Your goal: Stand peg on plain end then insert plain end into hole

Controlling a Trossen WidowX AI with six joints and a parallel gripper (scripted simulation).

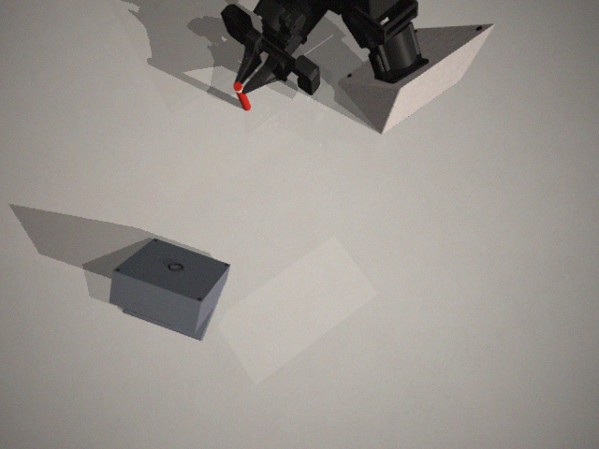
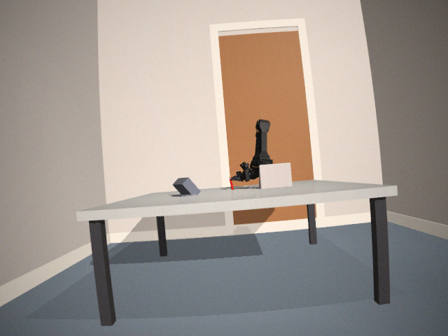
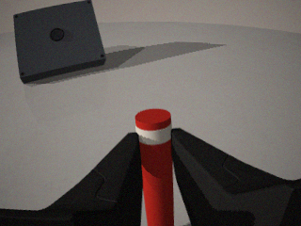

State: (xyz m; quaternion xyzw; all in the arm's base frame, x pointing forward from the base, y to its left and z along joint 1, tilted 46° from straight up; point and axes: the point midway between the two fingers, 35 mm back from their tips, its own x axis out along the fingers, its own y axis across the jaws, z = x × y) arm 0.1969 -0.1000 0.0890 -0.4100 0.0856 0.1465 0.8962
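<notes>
Right now the peg is 10 mm below my gripper tip. From my gripper tip the other things lie so: panel: 240 mm ahead, 220 mm to the left, 30 mm below.
</notes>
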